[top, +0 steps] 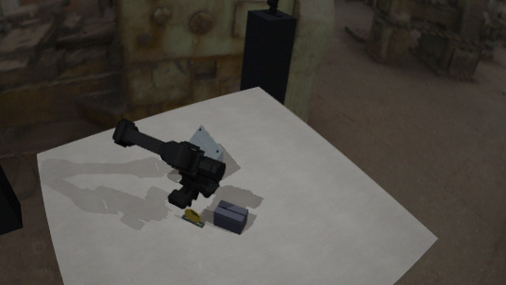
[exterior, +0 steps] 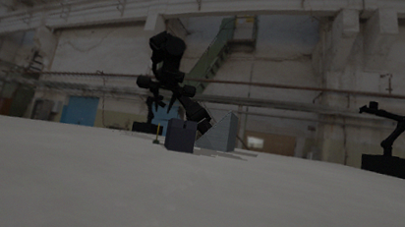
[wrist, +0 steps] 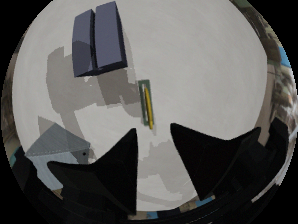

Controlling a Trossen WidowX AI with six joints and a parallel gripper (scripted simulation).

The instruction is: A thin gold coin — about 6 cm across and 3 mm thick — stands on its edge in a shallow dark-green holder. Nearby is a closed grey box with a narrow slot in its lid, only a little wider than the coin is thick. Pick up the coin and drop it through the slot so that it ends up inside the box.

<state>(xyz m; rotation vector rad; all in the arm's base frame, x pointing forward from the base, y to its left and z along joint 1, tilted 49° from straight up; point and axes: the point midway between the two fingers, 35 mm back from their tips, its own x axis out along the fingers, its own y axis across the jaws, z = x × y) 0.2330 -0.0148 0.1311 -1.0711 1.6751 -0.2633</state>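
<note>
Right now my gripper tip is 7 cm above the gold coin.
</note>
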